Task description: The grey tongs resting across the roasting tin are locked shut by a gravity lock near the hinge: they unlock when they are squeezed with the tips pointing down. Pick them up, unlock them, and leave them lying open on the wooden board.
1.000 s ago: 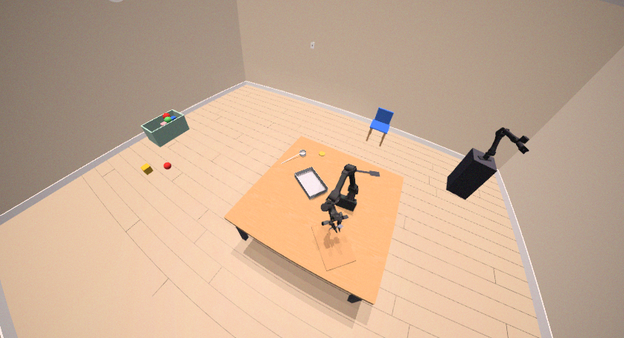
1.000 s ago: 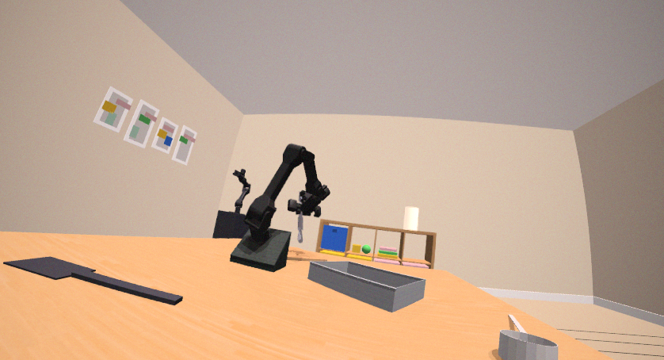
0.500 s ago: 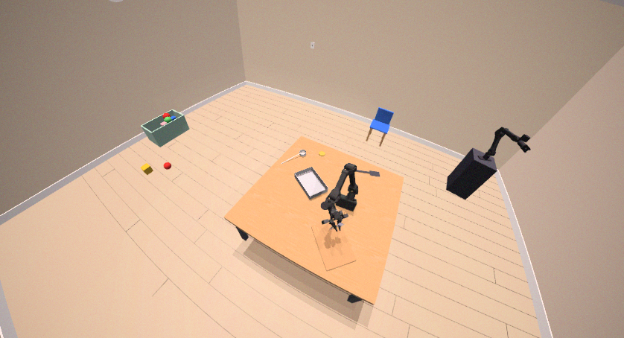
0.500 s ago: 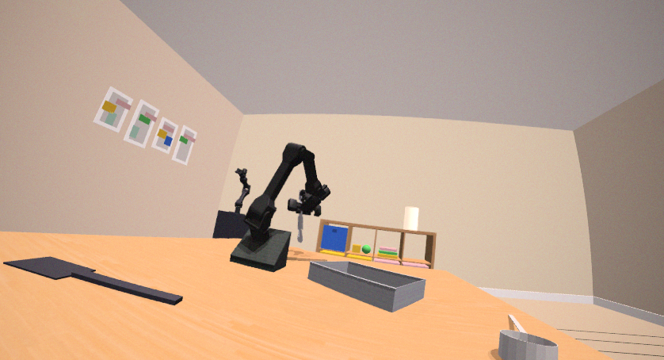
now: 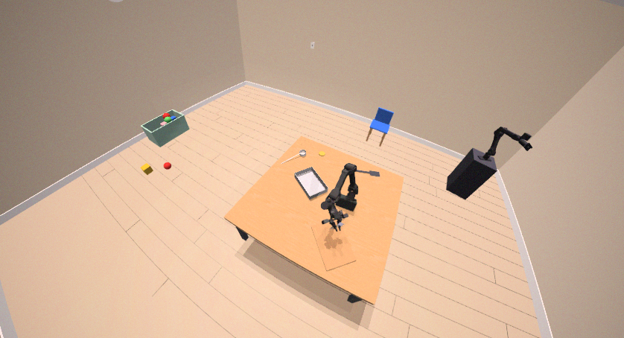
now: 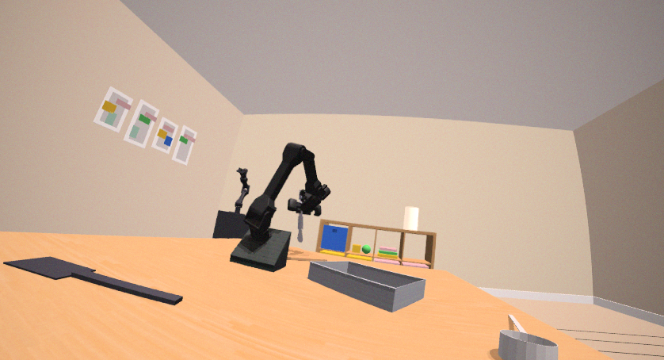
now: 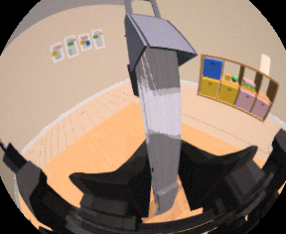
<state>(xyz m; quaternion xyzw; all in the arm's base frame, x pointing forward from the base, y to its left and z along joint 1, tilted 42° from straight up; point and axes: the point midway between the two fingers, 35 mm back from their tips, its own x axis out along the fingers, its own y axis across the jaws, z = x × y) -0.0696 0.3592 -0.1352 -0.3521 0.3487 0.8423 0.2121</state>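
The wooden board lies 220 mm below my gripper tip. Round my gripper tip: yellow thing: 800 mm to the right, 610 mm ahead, 220 mm below; grey roasting tin: 470 mm ahead, 370 mm to the right, 200 mm below; dark spatula: 880 mm to the right, 220 mm below, 70 mm ahead.
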